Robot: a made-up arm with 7 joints.
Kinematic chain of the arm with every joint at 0, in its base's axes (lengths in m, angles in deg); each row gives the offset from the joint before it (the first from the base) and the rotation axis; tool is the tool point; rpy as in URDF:
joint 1: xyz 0 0 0.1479 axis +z
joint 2: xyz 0 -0.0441 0.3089 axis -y
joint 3: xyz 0 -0.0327 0.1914 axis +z
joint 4: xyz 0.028 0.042 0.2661 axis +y
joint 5: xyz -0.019 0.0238 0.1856 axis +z
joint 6: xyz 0 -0.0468 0.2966 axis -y
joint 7: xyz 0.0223 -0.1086 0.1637 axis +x
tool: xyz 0 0 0 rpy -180 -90 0
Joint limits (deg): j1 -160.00..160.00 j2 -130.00..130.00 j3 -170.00..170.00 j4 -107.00..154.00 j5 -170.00..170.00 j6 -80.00..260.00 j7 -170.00..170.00
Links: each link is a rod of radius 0.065 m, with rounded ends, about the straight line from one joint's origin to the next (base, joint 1, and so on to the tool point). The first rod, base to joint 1, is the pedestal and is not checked.
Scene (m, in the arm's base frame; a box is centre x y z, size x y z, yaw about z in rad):
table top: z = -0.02
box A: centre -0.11 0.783 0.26 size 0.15 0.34 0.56 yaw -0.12
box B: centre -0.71 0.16 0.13 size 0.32 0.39 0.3 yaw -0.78
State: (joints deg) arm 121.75 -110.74 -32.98 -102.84 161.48 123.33 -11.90
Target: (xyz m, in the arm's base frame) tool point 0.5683 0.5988 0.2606
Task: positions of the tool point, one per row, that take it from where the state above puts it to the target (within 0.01 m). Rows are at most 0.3 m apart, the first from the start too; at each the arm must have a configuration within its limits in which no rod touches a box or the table.
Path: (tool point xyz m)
1: -0.4627 0.5366 0.5863
2: -0.3086 0.6868 0.6624
3: -0.1100 0.7830 0.7309
4: 0.1396 0.8210 0.5818
5: 0.3802 0.7550 0.4225
6: 0.5683 0.5988 0.2606

